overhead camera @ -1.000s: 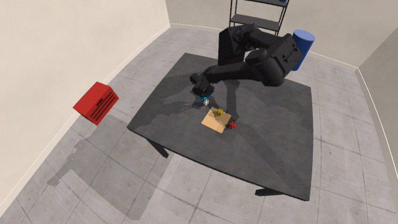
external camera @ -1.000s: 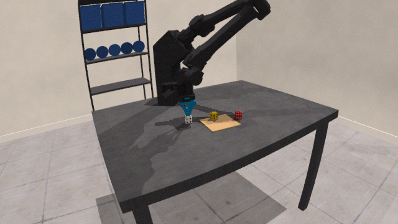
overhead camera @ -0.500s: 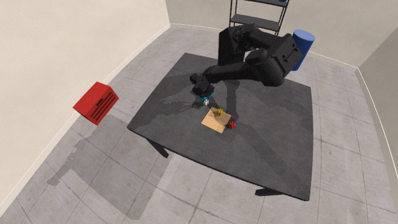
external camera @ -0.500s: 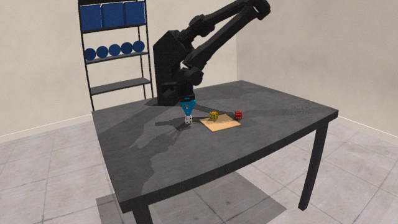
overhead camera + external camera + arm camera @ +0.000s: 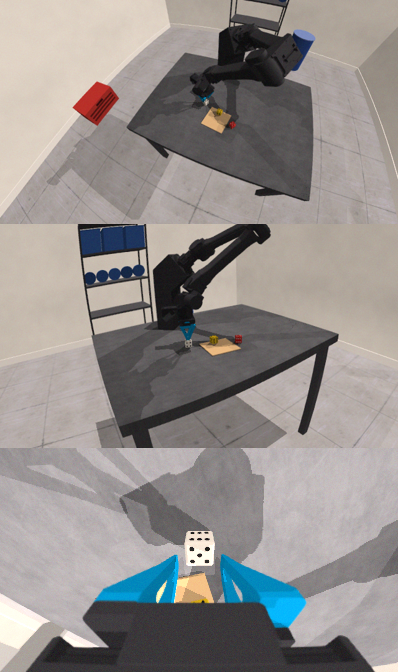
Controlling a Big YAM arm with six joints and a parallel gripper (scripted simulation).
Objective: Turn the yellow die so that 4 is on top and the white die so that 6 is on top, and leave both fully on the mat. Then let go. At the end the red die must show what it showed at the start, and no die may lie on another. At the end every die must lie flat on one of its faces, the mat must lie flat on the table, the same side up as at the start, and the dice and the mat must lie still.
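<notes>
Now: hand 30 mm above the white die. Round my hand: tan mat (130 mm to the left, 60 mm ahead, 50 mm below); then red die (230 mm to the left, 40 mm ahead, 30 mm below); then yellow die (120 mm to the left, 30 mm below, 10 mm ahead).
</notes>
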